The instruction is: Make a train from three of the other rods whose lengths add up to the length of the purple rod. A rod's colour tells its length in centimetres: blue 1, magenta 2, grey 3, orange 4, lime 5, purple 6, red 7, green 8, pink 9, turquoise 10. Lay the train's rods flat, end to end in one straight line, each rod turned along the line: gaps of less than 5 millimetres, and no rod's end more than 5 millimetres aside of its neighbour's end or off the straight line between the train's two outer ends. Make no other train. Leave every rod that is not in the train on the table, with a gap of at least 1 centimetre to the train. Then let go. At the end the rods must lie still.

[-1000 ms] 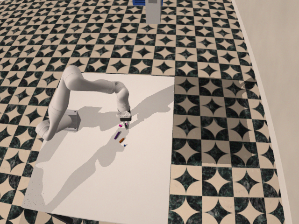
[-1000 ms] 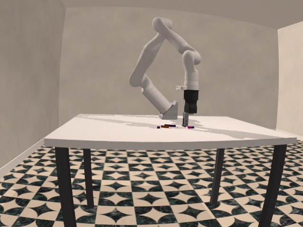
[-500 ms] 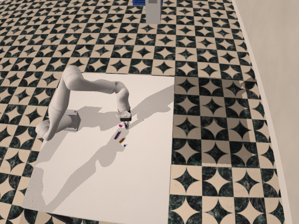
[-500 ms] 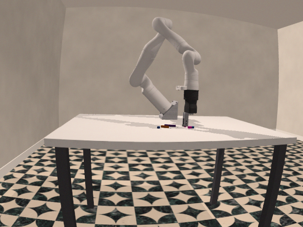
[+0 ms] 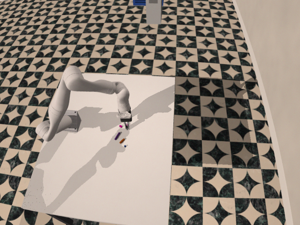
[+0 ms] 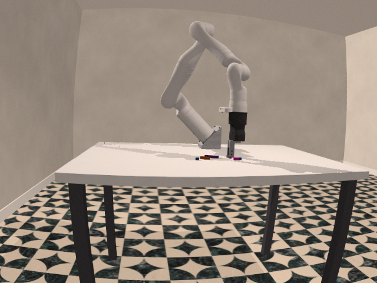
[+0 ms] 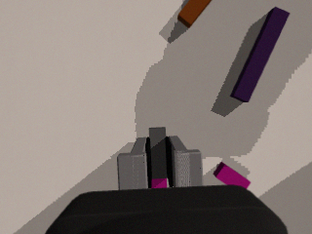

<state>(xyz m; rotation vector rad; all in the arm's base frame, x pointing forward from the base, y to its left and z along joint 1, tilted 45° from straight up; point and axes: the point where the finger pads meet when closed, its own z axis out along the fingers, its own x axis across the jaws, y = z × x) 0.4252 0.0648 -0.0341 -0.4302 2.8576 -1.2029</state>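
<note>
The grey rod lies 20 mm below my hand. Round my hand: purple rod 50 mm behind, 70 mm to the right, 30 mm below; then orange rod 10 mm behind, 100 mm to the right, 30 mm below.
</note>
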